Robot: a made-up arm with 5 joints. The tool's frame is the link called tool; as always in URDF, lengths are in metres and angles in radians. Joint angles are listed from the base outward.
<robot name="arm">
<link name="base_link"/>
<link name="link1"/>
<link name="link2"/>
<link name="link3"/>
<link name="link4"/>
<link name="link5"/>
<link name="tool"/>
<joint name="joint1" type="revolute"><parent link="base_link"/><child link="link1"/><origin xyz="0 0 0.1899" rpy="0 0 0"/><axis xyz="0 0 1"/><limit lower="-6.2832" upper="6.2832"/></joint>
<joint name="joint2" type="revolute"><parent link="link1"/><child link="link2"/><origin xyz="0 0 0" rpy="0 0 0"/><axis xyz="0 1 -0.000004"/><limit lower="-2.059" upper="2.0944"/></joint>
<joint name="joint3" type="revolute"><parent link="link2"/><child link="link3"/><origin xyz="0.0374 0 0.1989" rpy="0 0 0"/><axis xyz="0 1 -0.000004"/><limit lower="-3.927" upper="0.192"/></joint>
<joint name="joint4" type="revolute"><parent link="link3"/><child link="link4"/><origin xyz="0.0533 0 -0.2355" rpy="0 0 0"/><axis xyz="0 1 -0.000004"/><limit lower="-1.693" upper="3.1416"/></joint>
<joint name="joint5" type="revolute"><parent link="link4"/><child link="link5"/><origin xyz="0.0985 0 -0.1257" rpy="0 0 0"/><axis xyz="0 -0.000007 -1"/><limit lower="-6.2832" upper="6.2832"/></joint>
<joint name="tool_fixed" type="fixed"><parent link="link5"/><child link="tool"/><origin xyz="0 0 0" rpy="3.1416 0 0"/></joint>
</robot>
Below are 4 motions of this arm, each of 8 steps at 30 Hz.
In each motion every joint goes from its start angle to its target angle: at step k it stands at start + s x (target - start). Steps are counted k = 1, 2, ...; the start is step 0. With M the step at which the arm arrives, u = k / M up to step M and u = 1 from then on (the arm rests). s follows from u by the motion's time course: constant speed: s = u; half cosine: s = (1 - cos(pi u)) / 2; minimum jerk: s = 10 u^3 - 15 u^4 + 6 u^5.
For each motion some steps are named. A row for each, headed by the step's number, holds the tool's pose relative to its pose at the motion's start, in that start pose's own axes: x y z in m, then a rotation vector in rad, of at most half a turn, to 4 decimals.
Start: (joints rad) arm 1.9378 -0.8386 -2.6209 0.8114 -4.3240
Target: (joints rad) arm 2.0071 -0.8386 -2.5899 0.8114 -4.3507
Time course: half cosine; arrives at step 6
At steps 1, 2, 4, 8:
1: 0.0014 0.0000 0.0006 -0.0028 -0.0013 0.0023
2: 0.0051 0.0000 0.0024 -0.0103 -0.0047 0.0086
4: 0.0151 0.0005 0.0072 -0.0309 -0.0148 0.0255
8: 0.0200 0.0009 0.0097 -0.0412 -0.0201 0.0338

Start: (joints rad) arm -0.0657 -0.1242 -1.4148 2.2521 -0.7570
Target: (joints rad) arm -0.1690 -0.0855 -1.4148 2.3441 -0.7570
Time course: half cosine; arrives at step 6
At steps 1, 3, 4, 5, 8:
1: -0.0013 0.0011 0.0009 0.0093 -0.0032 0.0052
3: -0.0097 0.0076 0.0070 0.0703 -0.0234 0.0379
4: -0.0147 0.0110 0.0104 0.1062 -0.0345 0.0561
5: -0.0183 0.0133 0.0129 0.1327 -0.0423 0.0690
8: -0.0197 0.0141 0.0139 0.1424 -0.0451 0.0736

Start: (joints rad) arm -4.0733 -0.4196 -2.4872 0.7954 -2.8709
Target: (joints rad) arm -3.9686 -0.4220 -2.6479 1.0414 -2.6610
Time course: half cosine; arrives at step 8
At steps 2, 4, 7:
2: -0.0014 0.0005 -0.0038 -0.0092 0.0154 0.0385
4: -0.0043 0.0012 -0.0134 -0.0299 0.0538 0.1309
7: -0.0072 0.0006 -0.0266 -0.0535 0.1066 0.2500

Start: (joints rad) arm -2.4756 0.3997 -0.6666 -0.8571 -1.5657
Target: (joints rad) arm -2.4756 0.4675 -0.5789 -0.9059 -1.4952
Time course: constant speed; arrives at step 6
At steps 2, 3, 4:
2: -0.0001 -0.0151 0.0003 0.0356 -0.0006 0.0235
3: -0.0001 -0.0226 0.0001 0.0533 -0.0012 0.0352
4: -0.0002 -0.0300 -0.0001 0.0711 -0.0020 0.0470

